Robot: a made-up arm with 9 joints. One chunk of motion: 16 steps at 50 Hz.
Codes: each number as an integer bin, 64 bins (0 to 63) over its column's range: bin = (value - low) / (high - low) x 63, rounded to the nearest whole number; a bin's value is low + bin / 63 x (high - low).
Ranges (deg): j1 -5..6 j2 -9..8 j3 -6..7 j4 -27..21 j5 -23..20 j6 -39..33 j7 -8..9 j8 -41..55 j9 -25..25
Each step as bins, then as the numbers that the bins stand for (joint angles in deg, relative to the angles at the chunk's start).
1 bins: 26 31 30 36 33 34 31 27 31
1 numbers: -0.46 -0.63 0.19 0.43 -0.48 -0.14 0.37 0.14 -0.40
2 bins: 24 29 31 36 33 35 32 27 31
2 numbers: -0.81 -1.17 0.40 0.43 -0.48 1.00 0.63 0.14 -0.40
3 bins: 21 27 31 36 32 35 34 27 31
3 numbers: -1.33 -1.71 0.40 0.43 -1.16 1.00 1.17 0.14 -0.40
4 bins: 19 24 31 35 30 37 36 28 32
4 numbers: -1.68 -2.52 0.40 -0.33 -2.52 3.29 1.71 1.67 0.40
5 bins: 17 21 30 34 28 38 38 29 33
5 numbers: -2.03 -3.33 0.19 -1.10 -3.89 4.43 2.25 3.19 1.19
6 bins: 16 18 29 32 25 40 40 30 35
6 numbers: -2.21 -4.14 -0.02 -2.62 -5.94 6.71 2.79 4.71 2.78
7 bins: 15 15 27 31 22 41 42 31 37
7 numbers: -2.38 -4.95 -0.43 -3.38 -7.98 7.86 3.33 6.24 4.37
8 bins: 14 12 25 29 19 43 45 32 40
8 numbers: -2.56 -5.76 -0.84 -4.90 -10.03 10.14 4.14 7.76 6.75
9 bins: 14 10 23 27 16 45 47 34 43
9 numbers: -2.56 -6.30 -1.25 -6.43 -12.08 12.43 4.68 10.81 9.13
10 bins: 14 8 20 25 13 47 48 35 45
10 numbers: -2.56 -6.84 -1.87 -7.95 -14.13 14.71 4.95 12.33 10.71
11 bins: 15 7 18 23 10 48 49 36 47
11 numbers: -2.38 -7.11 -2.29 -9.48 -16.17 15.86 5.22 13.86 12.30
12 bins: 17 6 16 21 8 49 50 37 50
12 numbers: -2.03 -7.38 -2.70 -11.00 -17.54 17.00 5.49 15.38 14.68
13 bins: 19 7 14 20 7 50 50 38 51
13 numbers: -1.68 -7.11 -3.11 -11.76 -18.22 18.14 5.49 16.90 15.48
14 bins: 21 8 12 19 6 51 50 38 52
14 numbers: -1.33 -6.84 -3.52 -12.52 -18.90 19.29 5.49 16.90 16.27
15 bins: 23 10 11 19 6 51 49 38 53
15 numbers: -0.98 -6.30 -3.73 -12.52 -18.90 19.29 5.22 16.90 17.06
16 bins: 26 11 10 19 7 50 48 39 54
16 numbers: -0.46 -6.03 -3.94 -12.52 -18.22 18.14 4.95 18.43 17.86
